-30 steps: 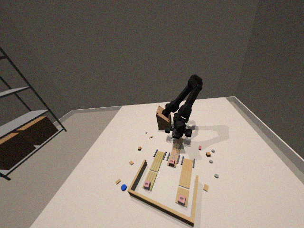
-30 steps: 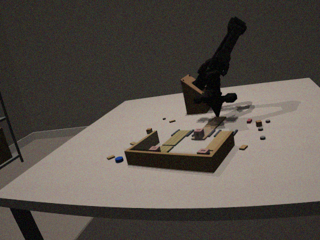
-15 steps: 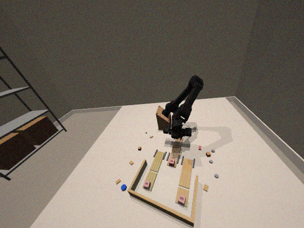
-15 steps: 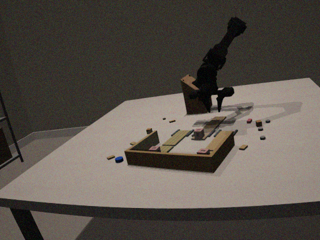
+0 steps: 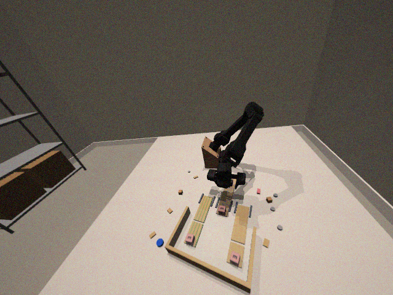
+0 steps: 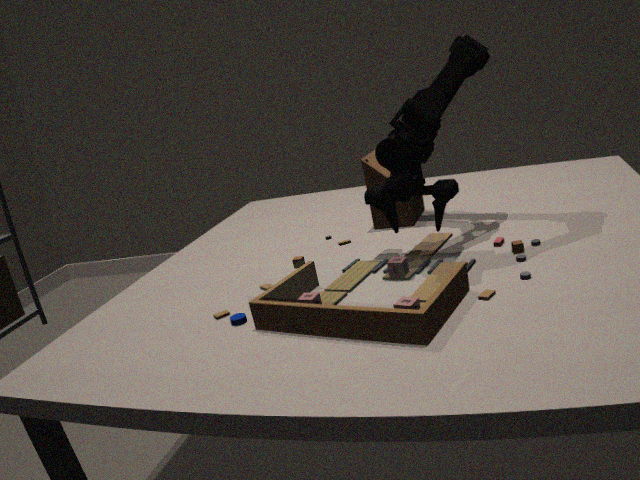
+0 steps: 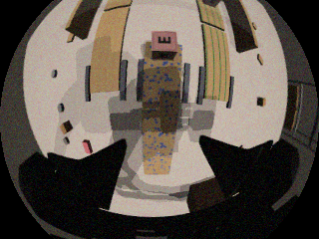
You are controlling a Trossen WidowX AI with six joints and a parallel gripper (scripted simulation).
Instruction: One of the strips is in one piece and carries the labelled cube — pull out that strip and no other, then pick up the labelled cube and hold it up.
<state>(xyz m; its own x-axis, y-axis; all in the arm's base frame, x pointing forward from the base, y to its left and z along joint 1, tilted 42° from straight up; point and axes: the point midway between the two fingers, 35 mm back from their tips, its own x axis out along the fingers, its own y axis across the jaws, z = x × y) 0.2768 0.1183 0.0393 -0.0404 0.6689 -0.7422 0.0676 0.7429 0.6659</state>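
The strip is 1 cm ahead of my gripper tip and 5 cm below it. Round my gripper tip: blue disc 31 cm ahead, 26 cm to the right, 4 cm below; red piece 3 cm behind, 16 cm to the left, 4 cm below.
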